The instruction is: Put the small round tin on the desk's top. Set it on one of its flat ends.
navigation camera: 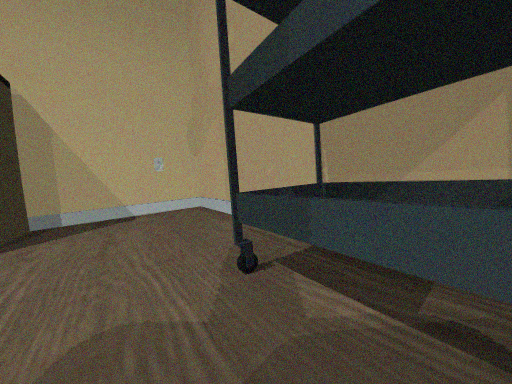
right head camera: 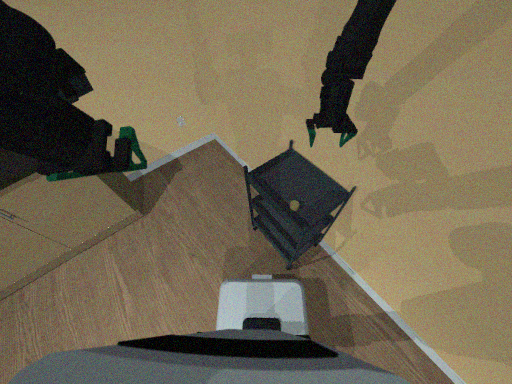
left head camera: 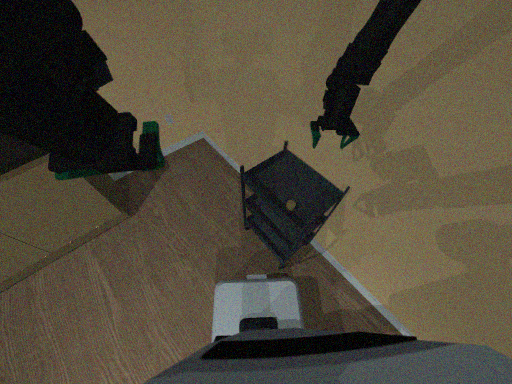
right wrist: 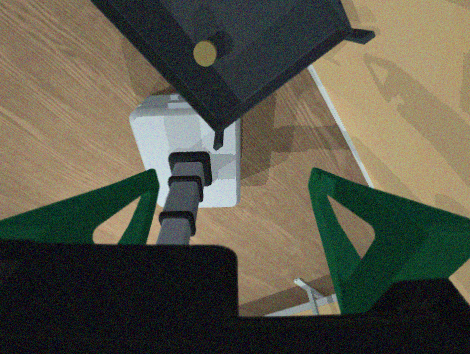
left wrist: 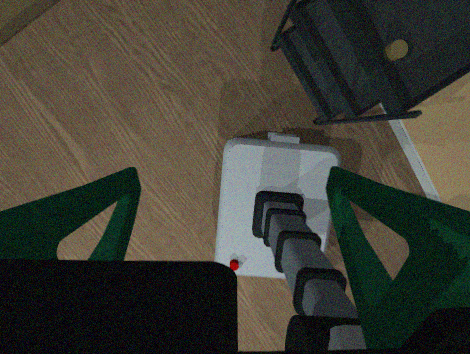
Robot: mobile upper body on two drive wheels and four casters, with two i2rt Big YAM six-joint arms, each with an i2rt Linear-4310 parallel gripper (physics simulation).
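Frame: origin at the left arm's base, x ahead, y down, z left, level; millimetres.
Where they show: left gripper, fingertip midpoint: [right head camera: 121, 168] [left head camera: 135, 166] [left wrist: 233, 177]; right gripper, fingertip midpoint: [right head camera: 325, 146] [left head camera: 327, 147] [right wrist: 233, 176].
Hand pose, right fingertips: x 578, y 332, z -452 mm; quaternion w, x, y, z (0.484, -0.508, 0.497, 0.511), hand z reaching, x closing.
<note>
After its pixels a point has its place.
The small round tin [left head camera: 291, 205] @(x 586, y 715, z -398 mm) [right head camera: 294, 205] @(x 587, y 716, z -396 mm) [left wrist: 398, 50] @(x 591, y 716, z -397 mm) [right wrist: 205, 53] @(x 597, y 715, z -400 mm) is yellowish and stands on a flat end on the top tray of a dark cart [left head camera: 305, 175] @(x 811, y 748, z -522 mm) [right head camera: 310, 175] @(x 808, y 748, z -517 mm) [left wrist: 435, 30] @(x 666, y 748, z -509 mm) [right wrist: 280, 50] @(x 596, y 748, z -559 mm) [navigation camera: 230, 165] @(x 768, y 1145, z -146 mm). My left gripper [left head camera: 112, 167] [right head camera: 97, 167] [left wrist: 233, 177] @(x 323, y 148, z 6 mm) is open and empty, well to the left of the cart in the head views. My right gripper [left head camera: 328, 147] @(x 578, y 332, z -452 mm) [right head camera: 326, 146] @(x 578, y 332, z -452 mm) [right wrist: 233, 176] @(x 578, y 332, z -452 mm) is open and empty, beyond the cart's upper right edge in those views, apart from the tin. I cannot identify the desk for certain.
A wooden piece of furniture [left head camera: 50, 215] @(x 657, y 934, z 1167 mm) [right head camera: 65, 215] @(x 636, y 924, z 1195 mm) [left wrist: 20, 20] @(x 795, y 1372, z 1082 mm) [navigation camera: 12, 175] @(x 1241, y 1062, z 1192 mm) stands at the left, below my left arm in the head views. The cart stands close in front of my white base [left head camera: 257, 305] @(x 169, y 1150, z -223 mm) [right head camera: 262, 300] @(x 197, y 1150, z -229 mm) [left wrist: 245, 190] @(x 99, y 1150, z -73 mm) [right wrist: 145, 130] @(x 229, y 1150, z -38 mm), near the walls' corner.
</note>
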